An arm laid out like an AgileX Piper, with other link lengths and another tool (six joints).
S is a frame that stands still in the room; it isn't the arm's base.
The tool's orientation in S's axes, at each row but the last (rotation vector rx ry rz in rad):
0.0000, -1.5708, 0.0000
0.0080, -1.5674, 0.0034
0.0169, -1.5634, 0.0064
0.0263, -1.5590, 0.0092
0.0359, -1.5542, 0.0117
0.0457, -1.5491, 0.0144
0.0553, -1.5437, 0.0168
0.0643, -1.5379, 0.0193
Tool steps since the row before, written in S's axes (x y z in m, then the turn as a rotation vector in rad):
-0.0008, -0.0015, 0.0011, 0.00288, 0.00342, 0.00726
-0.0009, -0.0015, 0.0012, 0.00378, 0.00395, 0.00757
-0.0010, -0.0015, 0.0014, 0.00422, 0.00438, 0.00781
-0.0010, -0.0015, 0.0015, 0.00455, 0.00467, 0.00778
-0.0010, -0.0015, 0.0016, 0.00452, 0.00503, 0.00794
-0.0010, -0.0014, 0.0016, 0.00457, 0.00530, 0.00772
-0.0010, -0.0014, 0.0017, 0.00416, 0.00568, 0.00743
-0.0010, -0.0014, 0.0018, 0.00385, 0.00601, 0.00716
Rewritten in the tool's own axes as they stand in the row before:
0.0011, -0.0015, 0.0008, 0.00726, 0.00342, -0.00288
0.0012, -0.0015, 0.0009, 0.00757, 0.00394, -0.00378
0.0014, -0.0015, 0.0010, 0.00781, 0.00437, -0.00423
0.0015, -0.0015, 0.0011, 0.00778, 0.00465, -0.00456
0.0016, -0.0014, 0.0011, 0.00794, 0.00501, -0.00454
0.0016, -0.0013, 0.0011, 0.00771, 0.00528, -0.00461
0.0017, -0.0013, 0.0011, 0.00740, 0.00567, -0.00422
0.0018, -0.0013, 0.0011, 0.00711, 0.00601, -0.00394

